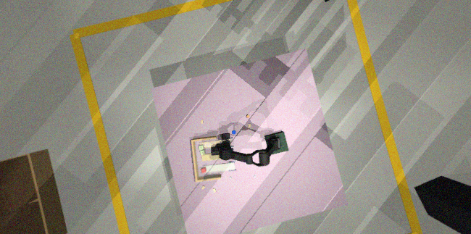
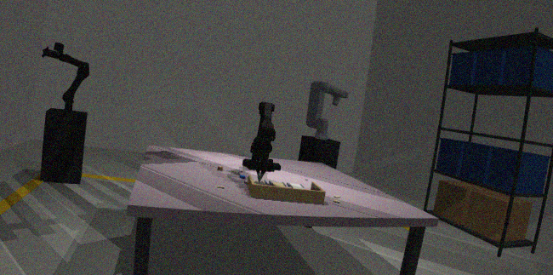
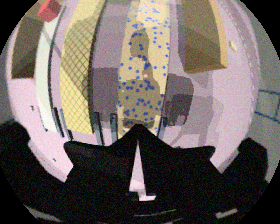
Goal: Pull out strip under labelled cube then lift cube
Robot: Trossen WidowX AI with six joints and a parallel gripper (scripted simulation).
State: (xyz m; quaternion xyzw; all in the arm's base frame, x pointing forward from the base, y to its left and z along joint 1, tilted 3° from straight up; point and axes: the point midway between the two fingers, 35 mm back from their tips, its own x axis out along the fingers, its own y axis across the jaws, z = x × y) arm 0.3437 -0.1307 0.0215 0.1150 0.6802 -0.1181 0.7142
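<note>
The small blue round object lies 8 cm behind my gripper tip and 6 cm to the right of it.
</note>
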